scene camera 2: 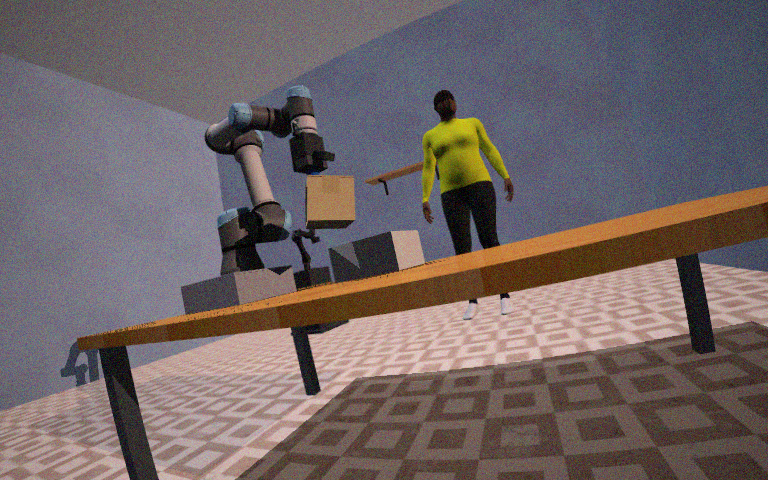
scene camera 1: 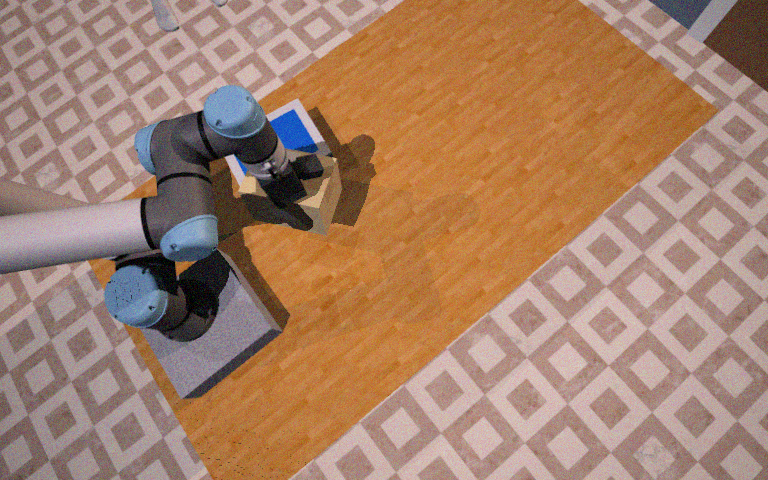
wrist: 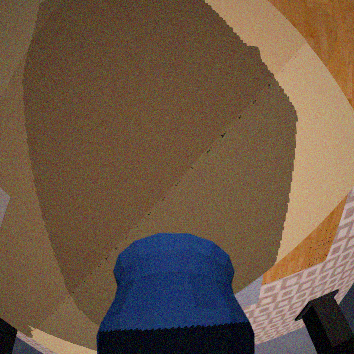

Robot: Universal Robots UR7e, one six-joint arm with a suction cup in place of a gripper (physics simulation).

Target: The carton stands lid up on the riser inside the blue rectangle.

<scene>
my suction cup: holds a tan carton [scene camera 1: 313, 213]
</scene>
